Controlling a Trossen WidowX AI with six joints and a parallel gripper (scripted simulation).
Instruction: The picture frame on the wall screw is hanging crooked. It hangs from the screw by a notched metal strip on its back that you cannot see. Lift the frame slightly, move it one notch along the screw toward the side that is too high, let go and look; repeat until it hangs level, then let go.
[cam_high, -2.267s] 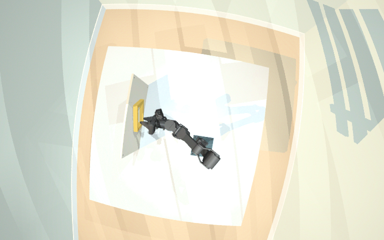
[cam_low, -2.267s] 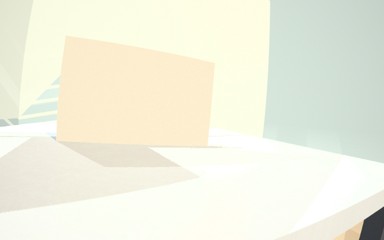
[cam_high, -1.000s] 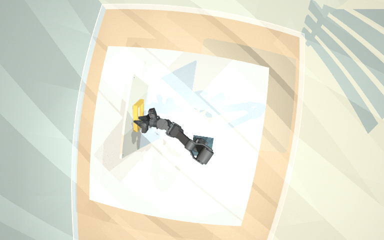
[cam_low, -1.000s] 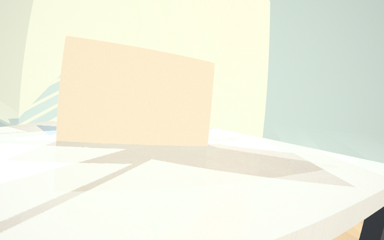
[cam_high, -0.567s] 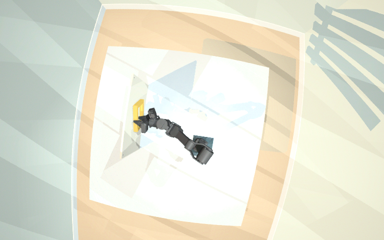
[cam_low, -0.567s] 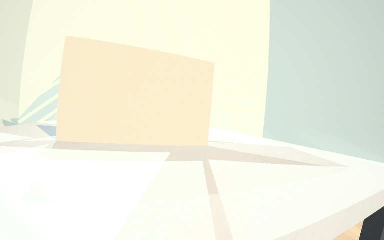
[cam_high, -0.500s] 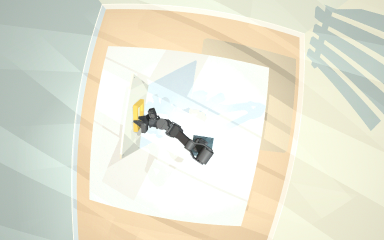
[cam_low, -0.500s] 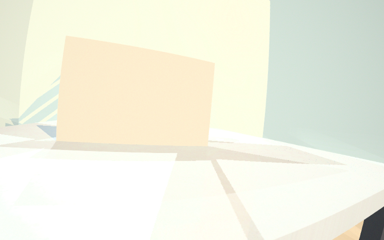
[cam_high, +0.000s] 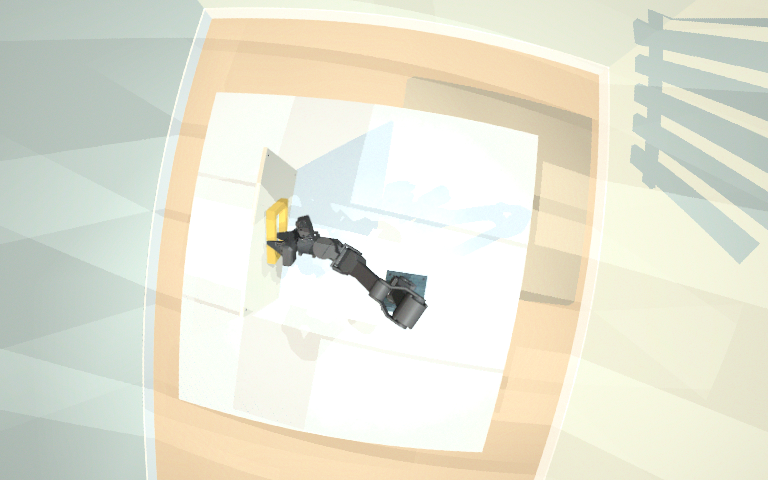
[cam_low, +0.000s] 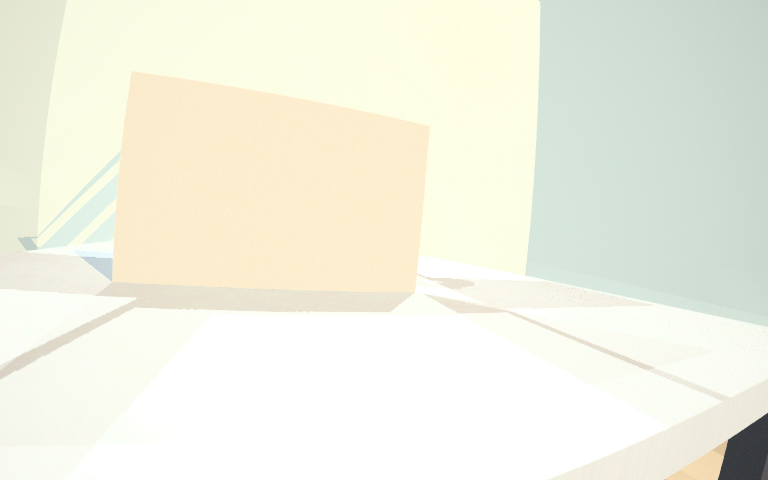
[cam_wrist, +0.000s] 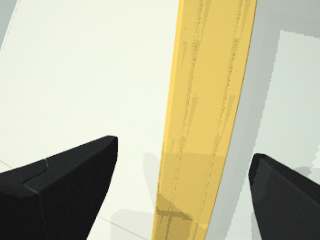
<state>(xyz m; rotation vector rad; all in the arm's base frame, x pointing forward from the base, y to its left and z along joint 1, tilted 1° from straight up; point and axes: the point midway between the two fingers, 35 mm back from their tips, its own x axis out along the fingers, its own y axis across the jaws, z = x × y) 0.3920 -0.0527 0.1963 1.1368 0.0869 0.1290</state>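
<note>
The picture frame lies 50 mm below my gripper tip, 20 mm to the right of it and 10 mm ahead of it. From my gripper tip the other things lie so: grey wall panel (60 mm below, 20 mm ahead, 10 mm to the right).
</note>
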